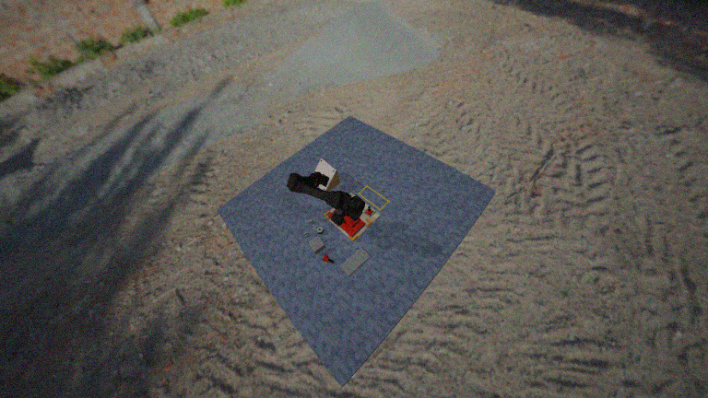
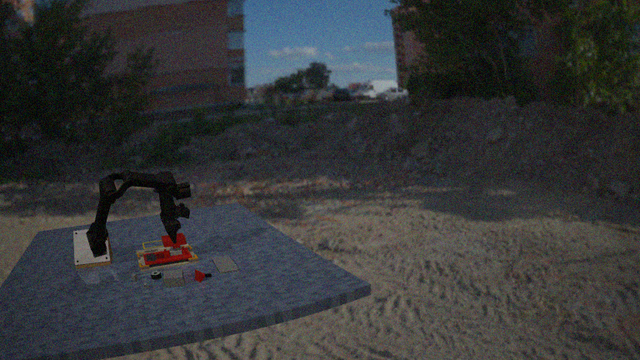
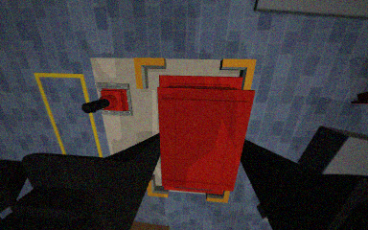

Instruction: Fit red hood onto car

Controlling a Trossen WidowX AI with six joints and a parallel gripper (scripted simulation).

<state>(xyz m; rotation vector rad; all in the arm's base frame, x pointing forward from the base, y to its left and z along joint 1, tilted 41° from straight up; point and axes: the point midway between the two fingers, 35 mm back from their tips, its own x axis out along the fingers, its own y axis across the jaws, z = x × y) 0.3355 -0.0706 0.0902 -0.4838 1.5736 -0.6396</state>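
Now: the grey engine block 60 mm below my gripper tip. Also, from my gripper tip: beige jig (70 mm below, 40 mm behind, 30 mm to the left); red hood (10 mm above).
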